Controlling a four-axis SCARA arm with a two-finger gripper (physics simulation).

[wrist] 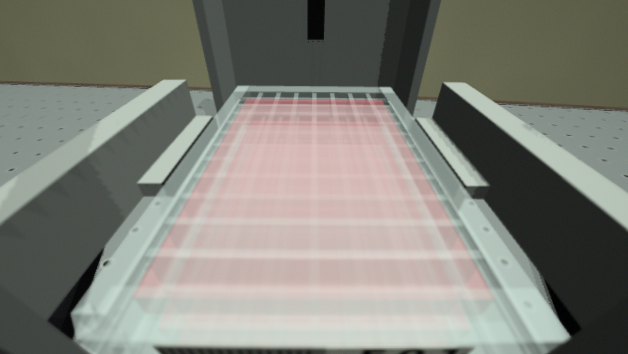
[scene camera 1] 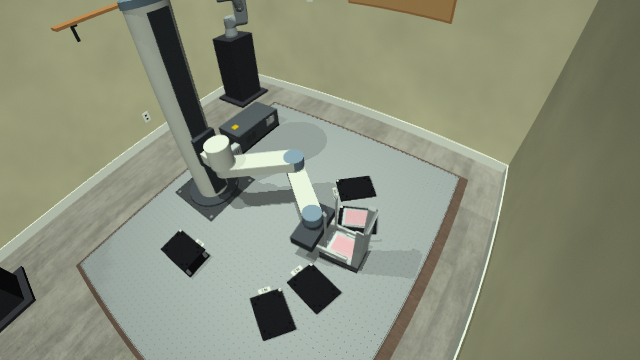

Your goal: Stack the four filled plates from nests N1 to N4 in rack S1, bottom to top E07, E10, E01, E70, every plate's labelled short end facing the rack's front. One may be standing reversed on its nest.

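Where they show: gripper, fingertip midpoint: (wrist: 314,105) (scene camera 1: 353,247); arm's base at its link origin: (scene camera 1: 214,187).
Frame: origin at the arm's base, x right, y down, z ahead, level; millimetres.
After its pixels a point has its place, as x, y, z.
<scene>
My gripper (scene camera 1: 351,246) {-49, -99, 741} (wrist: 314,105) {-49, -99, 741} is shut on the E01 plate (scene camera 1: 342,243) {-46, -95, 698} (wrist: 314,200) {-43, -95, 688}, a clear plate with pink filling, low inside rack S1 (scene camera 1: 361,246) {-5, -222, 785} (wrist: 270,55) {-75, -110, 779}. Its fingers lie along the plate's long sides. The plate looks level; its label is cut off at the bottom of the wrist view, at the end away from the rack's tall grey slotted panel. Whatever lies under this plate is hidden. Another pink-filled plate (scene camera 1: 356,217) {-211, -37, 668} sits on a black nest behind the rack; its label cannot be read.
Black nests without plates stand behind the rack (scene camera 1: 355,188) {-355, -25, 583}, in front of it (scene camera 1: 314,288) {134, -24, 696} (scene camera 1: 272,314) {298, -24, 633} and at the left (scene camera 1: 183,250) {332, -73, 203}. The rack's thin corner posts rise close to my hand (scene camera 1: 311,231). A dark box (scene camera 1: 250,122) {-375, -128, -75} stands near the arm's column (scene camera 1: 165,90) {56, -591, 50}.
</scene>
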